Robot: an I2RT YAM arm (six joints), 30 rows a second.
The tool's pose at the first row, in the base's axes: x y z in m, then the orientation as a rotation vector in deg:
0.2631, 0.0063, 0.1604, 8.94, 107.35, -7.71
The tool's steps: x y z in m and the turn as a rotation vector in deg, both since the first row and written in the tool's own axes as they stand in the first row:
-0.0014, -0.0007, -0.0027, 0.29, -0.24, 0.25
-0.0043, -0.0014, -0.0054, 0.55, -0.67, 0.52
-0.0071, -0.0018, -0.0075, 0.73, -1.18, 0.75
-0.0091, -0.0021, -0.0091, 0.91, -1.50, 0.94
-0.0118, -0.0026, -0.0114, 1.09, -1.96, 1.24
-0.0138, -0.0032, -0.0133, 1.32, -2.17, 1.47
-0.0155, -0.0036, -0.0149, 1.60, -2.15, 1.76
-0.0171, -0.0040, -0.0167, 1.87, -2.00, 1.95
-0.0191, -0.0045, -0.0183, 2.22, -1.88, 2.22
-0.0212, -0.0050, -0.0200, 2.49, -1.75, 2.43
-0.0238, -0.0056, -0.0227, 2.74, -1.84, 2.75
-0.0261, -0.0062, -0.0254, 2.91, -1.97, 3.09
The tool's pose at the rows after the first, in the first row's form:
0.2609, 0.0060, 0.1626, 9.35, 107.07, -7.82
0.2591, 0.0057, 0.1662, 9.74, 106.61, -7.91
0.2579, 0.0055, 0.1695, 10.03, 106.07, -7.94
0.2569, 0.0054, 0.1719, 10.30, 105.72, -8.00
0.2555, 0.0052, 0.1751, 10.65, 105.22, -7.99
0.2542, 0.0049, 0.1776, 11.00, 104.98, -8.06
0.2531, 0.0047, 0.1797, 11.47, 104.95, -8.12
0.2519, 0.0045, 0.1818, 11.84, 105.06, -8.23
0.2509, 0.0043, 0.1842, 12.34, 105.13, -8.37
0.2498, 0.0040, 0.1867, 12.74, 105.22, -8.47
0.2480, 0.0037, 0.1900, 13.19, 105.08, -8.49
0.2460, 0.0035, 0.1930, 13.61, 104.90, -8.42

